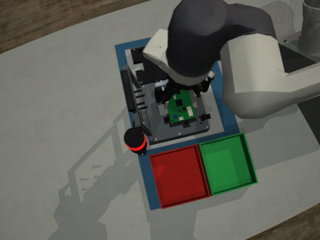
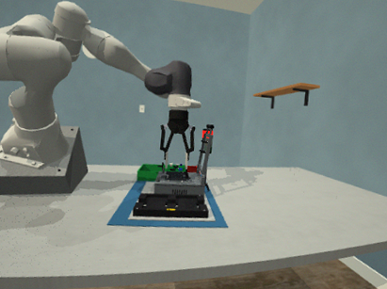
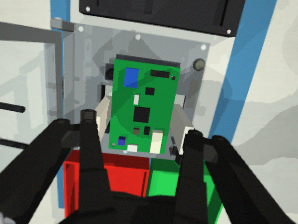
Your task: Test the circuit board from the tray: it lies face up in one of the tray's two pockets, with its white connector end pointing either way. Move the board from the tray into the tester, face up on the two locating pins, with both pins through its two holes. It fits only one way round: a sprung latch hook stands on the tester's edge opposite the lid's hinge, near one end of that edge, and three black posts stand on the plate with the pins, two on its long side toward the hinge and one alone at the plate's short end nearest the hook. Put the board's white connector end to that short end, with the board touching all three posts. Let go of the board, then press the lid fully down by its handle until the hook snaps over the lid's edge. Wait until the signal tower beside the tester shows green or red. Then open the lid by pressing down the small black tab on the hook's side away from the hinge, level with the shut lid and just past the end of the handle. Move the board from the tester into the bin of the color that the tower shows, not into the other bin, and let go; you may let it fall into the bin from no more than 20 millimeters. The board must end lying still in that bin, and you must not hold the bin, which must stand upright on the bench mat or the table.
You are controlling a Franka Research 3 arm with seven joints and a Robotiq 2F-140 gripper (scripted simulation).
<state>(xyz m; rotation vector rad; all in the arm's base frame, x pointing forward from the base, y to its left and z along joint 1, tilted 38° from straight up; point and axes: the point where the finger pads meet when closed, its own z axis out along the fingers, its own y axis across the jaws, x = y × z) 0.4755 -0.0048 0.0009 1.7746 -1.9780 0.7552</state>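
Now: the tester plate 5 cm below my hand, 1 cm to the left of it and 1 cm ahead of it. Also, from my hand: latch hook (7 cm to the left, 5 cm behind, 4 cm below); clear lid (11 cm ahead, 6 cm above, 2 cm to the right); green circuit board (2 cm below).
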